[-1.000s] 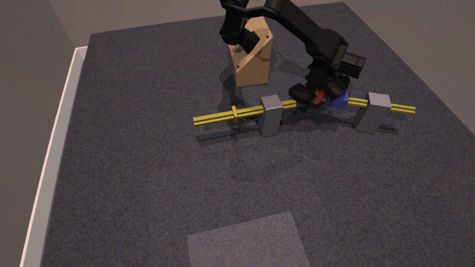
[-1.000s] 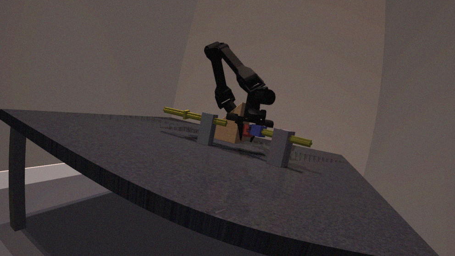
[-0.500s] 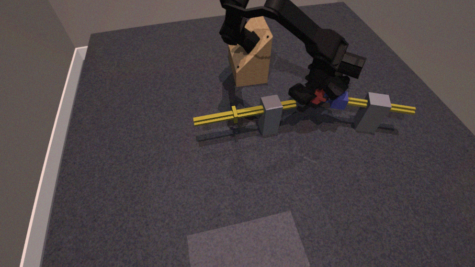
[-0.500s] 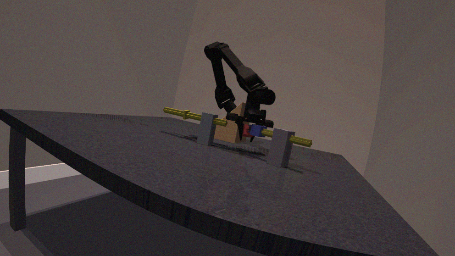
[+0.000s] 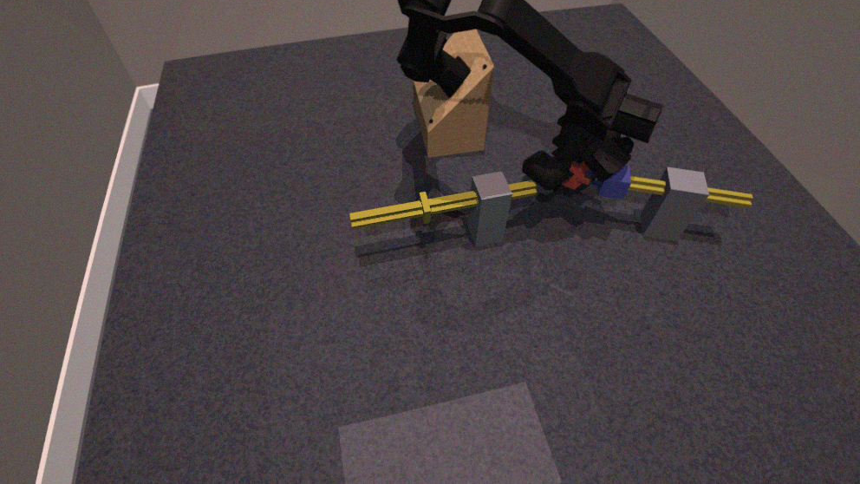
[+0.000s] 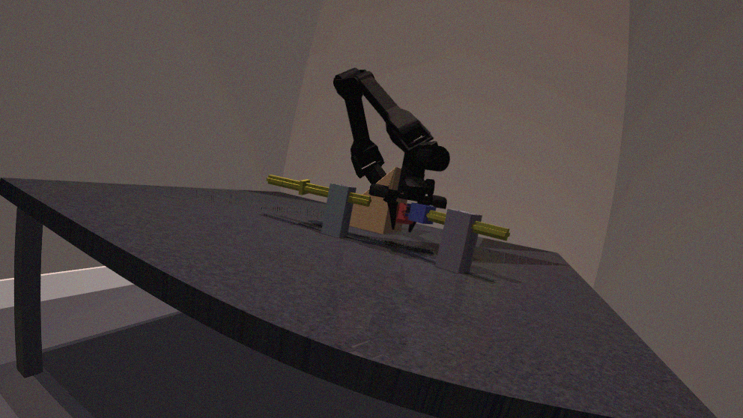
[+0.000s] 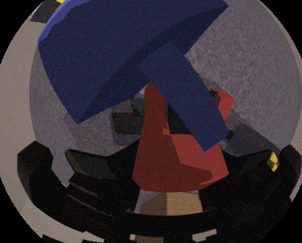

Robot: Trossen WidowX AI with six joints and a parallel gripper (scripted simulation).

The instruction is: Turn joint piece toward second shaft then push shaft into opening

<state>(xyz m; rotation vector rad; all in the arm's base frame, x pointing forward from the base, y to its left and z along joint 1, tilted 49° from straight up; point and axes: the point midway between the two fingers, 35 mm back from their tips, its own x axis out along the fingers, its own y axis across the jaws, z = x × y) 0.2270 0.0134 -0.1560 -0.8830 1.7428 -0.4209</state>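
Right now the red joint piece is 10 mm ahead of my gripper tip, 10 mm to the left of it and 50 mm above it.
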